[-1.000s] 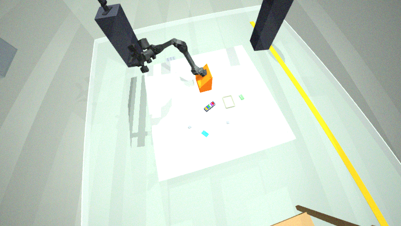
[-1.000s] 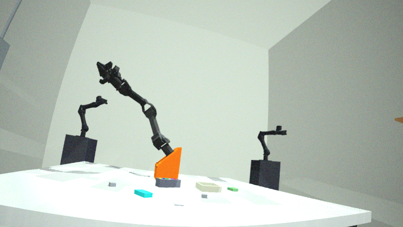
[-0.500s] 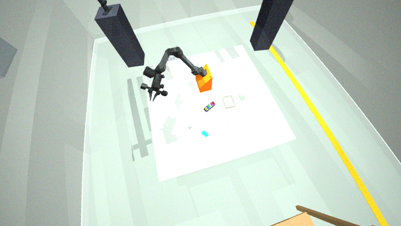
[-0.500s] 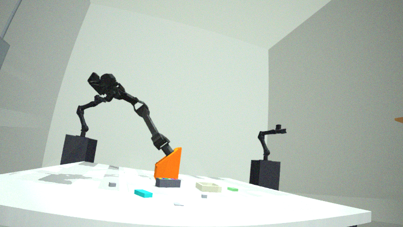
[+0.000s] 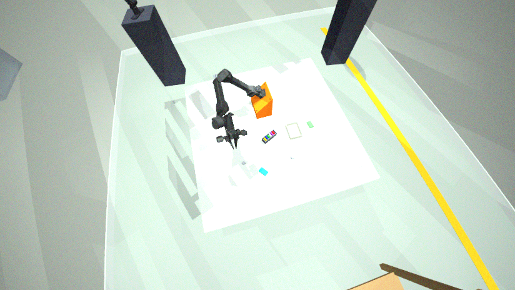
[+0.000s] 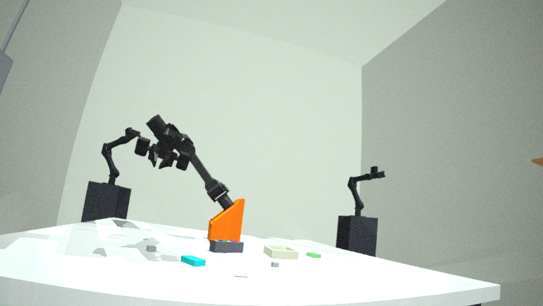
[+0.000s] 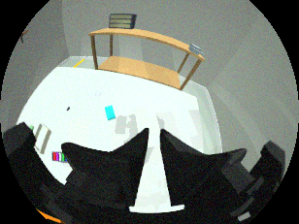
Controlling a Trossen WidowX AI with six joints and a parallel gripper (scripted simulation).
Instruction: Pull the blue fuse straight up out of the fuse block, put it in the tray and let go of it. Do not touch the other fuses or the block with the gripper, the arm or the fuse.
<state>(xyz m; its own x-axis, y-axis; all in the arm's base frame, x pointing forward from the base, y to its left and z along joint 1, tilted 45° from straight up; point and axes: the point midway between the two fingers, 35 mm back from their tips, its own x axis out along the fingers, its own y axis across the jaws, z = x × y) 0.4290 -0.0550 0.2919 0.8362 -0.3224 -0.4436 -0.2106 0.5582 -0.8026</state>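
The blue fuse is 230 mm to the left of my gripper tip, 230 mm below it and 150 mm behind it. From my gripper tip the other things lie so: beige tray: 450 mm to the left, 250 mm below, 200 mm behind.
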